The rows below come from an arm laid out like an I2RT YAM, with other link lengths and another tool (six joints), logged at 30 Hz.
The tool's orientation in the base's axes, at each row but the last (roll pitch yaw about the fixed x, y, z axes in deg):
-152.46, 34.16, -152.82
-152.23, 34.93, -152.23
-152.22, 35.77, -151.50
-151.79, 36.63, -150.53
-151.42, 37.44, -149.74
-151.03, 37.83, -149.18
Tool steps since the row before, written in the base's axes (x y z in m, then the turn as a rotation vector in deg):
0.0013, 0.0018, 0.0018, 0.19, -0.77, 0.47
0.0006, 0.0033, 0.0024, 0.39, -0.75, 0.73
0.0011, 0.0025, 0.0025, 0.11, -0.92, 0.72
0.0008, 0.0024, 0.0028, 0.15, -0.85, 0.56
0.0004, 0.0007, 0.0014, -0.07, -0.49, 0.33
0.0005, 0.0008, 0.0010, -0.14, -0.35, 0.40
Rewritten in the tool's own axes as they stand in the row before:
-0.0026, 0.0007, -0.0008, -0.11, -0.91, -0.08
-0.0031, 0.0020, -0.0019, -0.41, -1.03, -0.14
-0.0032, 0.0011, -0.0015, -0.14, -1.13, -0.29
-0.0032, 0.0010, -0.0018, -0.10, -1.01, -0.16
-0.0014, 0.0000, -0.0008, 0.04, -0.56, -0.21
-0.0013, 0.0002, -0.0004, -0.01, -0.44, -0.33

